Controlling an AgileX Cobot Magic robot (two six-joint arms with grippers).
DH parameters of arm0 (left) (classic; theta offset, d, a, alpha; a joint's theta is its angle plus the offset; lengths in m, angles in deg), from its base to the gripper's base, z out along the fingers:
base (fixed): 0 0 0 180
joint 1: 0 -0.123 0 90
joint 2: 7.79 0 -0.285 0
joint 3: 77.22 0 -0.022 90
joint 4: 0 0.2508 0 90
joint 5: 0 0 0.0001 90
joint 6: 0 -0.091 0 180
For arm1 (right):
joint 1: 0 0.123 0 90
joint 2: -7.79 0 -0.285 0
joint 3: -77.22 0 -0.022 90
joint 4: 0 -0.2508 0 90
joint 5: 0 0 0.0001 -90
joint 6: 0 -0.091 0 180
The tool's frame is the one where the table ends.
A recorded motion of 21 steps. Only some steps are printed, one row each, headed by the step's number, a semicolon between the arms.
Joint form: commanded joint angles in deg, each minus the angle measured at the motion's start. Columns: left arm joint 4, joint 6, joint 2, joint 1, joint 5, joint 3; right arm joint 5, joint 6, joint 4, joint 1, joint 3, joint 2.
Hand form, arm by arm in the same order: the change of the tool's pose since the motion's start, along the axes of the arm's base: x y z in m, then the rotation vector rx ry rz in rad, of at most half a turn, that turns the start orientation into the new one. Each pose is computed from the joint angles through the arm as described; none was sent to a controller.
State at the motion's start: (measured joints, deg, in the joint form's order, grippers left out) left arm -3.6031 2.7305 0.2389 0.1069 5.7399 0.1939; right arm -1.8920 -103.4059 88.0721 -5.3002 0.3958 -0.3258
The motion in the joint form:
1: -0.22 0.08 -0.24 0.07 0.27 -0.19; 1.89 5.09 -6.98 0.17 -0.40 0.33
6: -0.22 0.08 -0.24 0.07 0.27 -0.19; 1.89 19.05 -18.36 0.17 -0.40 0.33
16: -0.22 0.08 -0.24 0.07 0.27 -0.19; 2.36 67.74 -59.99 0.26 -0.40 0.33
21: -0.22 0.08 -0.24 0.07 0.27 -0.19; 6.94 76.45 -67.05 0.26 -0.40 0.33
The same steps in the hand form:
1: -0.0007 0.0000 0.0018 -0.0053 -0.0122 -0.0015; -0.0004 -0.0028 -0.0021 0.0359 -0.0004 -0.0270
6: -0.0007 0.0000 0.0018 -0.0053 -0.0122 -0.0015; -0.0004 -0.0028 -0.0022 -0.0089 0.0029 -0.0309
16: -0.0007 0.0000 0.0018 -0.0053 -0.0122 -0.0015; -0.0003 -0.0030 -0.0029 -0.1304 0.0194 -0.0436
21: -0.0007 0.0000 0.0018 -0.0053 -0.0122 -0.0015; -0.0003 -0.0055 -0.0097 -0.1514 0.0983 -0.0675

